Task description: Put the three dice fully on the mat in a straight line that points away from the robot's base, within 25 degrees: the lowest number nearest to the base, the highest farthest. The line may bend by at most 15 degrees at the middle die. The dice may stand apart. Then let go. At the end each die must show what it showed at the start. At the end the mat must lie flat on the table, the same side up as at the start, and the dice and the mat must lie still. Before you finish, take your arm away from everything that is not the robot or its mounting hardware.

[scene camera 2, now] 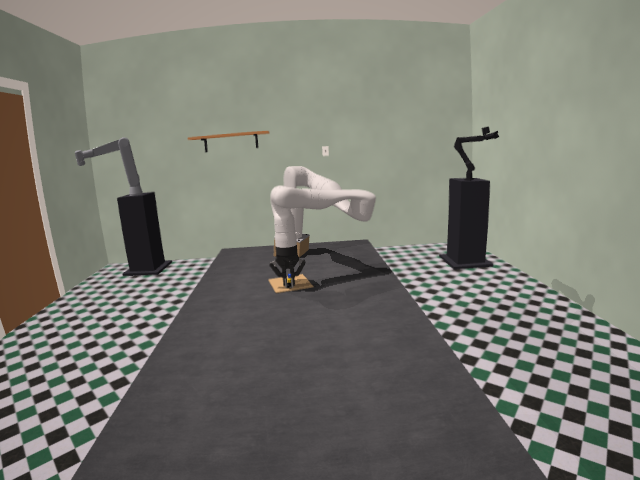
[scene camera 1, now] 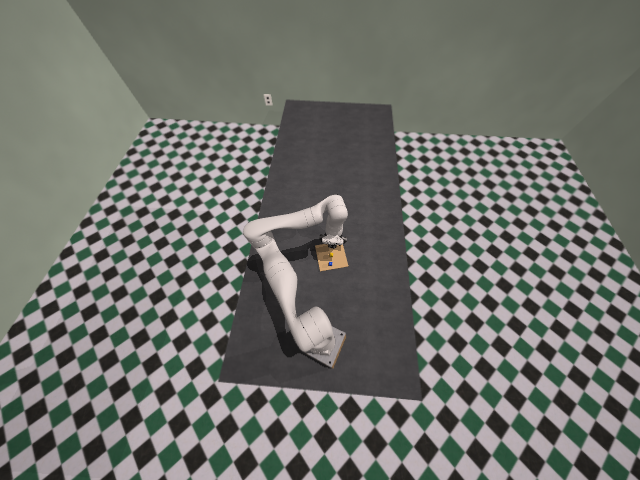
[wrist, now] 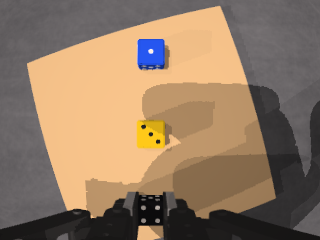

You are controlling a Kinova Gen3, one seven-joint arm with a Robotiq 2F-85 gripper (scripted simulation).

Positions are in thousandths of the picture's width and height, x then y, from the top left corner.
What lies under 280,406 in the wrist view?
A tan mat.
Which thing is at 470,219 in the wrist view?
A blue die.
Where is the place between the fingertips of my gripper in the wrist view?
At 470,860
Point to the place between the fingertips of my gripper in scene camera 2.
452,599
